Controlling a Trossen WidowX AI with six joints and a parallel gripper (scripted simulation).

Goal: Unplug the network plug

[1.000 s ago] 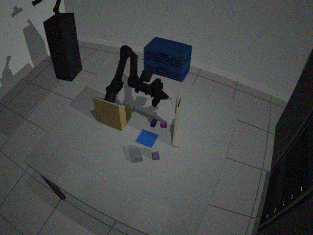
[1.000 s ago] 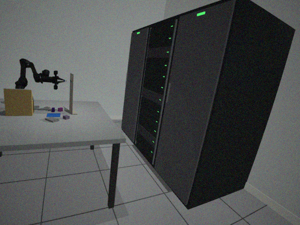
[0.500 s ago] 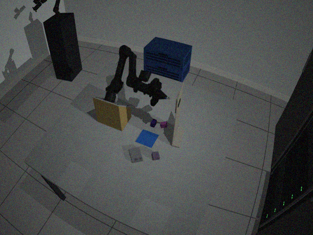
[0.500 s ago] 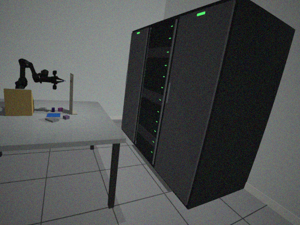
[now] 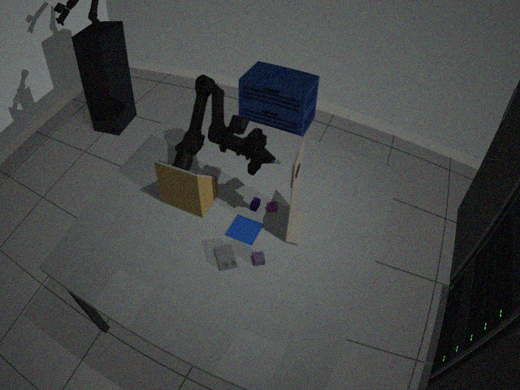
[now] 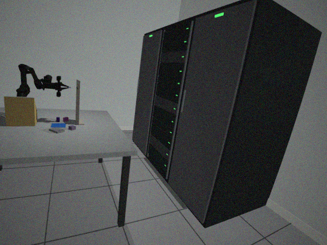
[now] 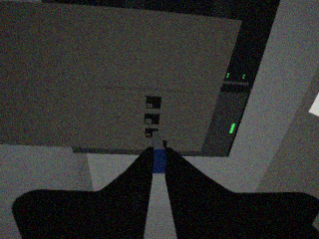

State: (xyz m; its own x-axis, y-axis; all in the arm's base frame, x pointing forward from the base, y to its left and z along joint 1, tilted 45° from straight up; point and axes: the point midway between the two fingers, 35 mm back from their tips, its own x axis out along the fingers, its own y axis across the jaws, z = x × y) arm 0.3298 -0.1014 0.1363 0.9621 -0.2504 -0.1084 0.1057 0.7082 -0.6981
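My gripper tip is now 90 mm past the blue marked square, 70 mm to the left of it and 350 mm above it. Also, from my gripper tip: grey network plug right at my gripper tip; grey flat block 120 mm behind, 230 mm to the right, 340 mm below; beige panel 90 mm ahead, 10 mm to the right, 150 mm below.
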